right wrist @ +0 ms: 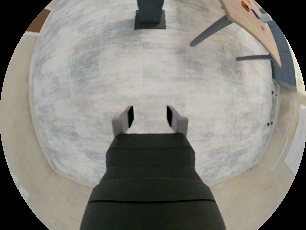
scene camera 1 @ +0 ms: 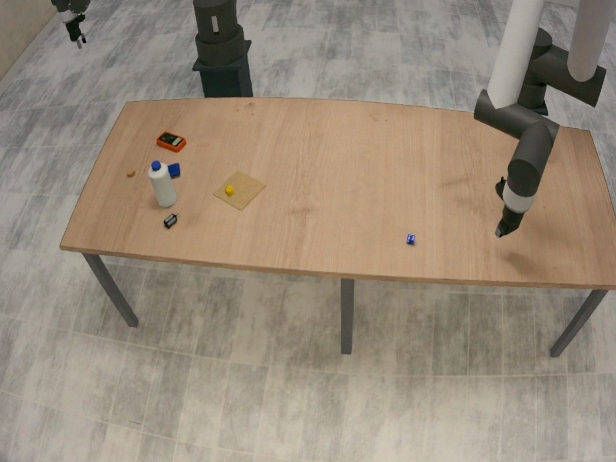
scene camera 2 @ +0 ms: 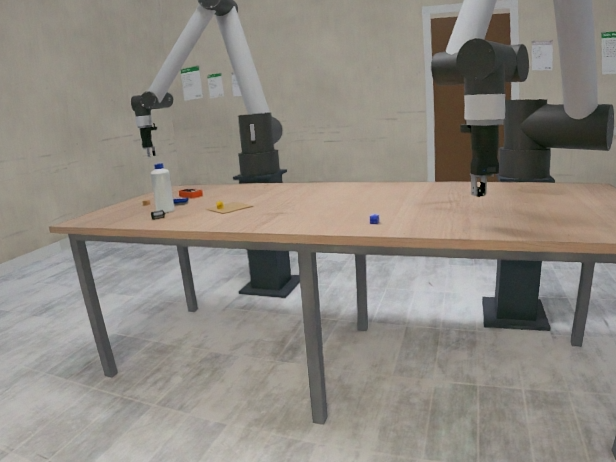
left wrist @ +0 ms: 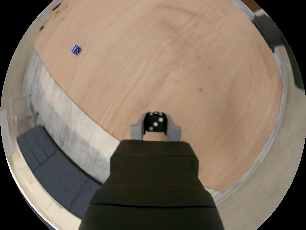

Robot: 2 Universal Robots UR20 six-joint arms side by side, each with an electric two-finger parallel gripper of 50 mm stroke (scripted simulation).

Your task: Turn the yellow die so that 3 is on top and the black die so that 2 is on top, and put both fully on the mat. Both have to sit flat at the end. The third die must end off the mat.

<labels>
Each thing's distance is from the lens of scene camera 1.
tan mat [scene camera 1: 246, 188]: 2.07 m
white bottle [scene camera 1: 159, 175]: 1.97 m
</labels>
